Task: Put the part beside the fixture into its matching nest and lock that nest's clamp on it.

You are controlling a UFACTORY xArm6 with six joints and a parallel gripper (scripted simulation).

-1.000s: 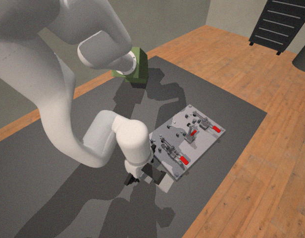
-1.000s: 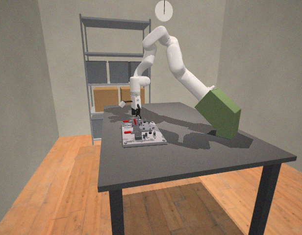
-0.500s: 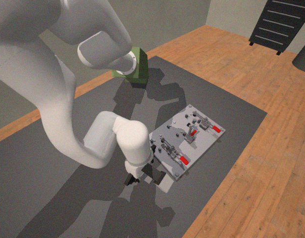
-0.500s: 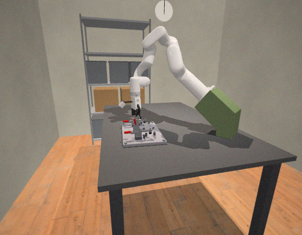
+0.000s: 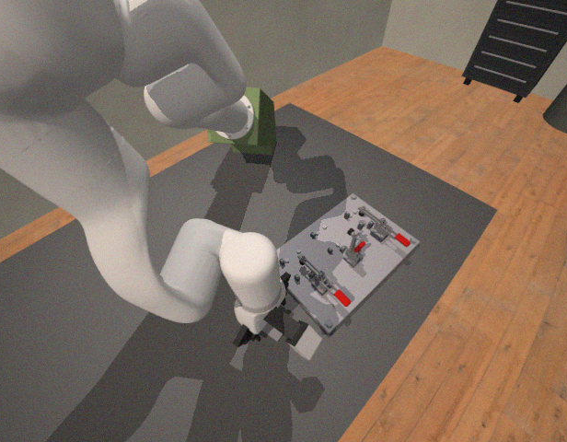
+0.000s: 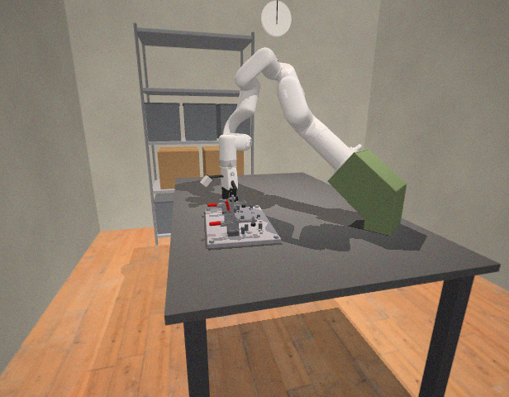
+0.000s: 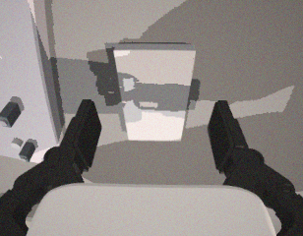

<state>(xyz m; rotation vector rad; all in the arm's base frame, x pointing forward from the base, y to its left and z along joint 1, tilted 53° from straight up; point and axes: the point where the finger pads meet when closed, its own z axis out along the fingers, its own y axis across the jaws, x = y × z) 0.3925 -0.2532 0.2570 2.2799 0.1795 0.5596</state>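
Right now my hand is 2 cm above the part. From my hand the other things lie so: fixture plate (7 cm ahead, 25 cm to the left, 2 cm below).
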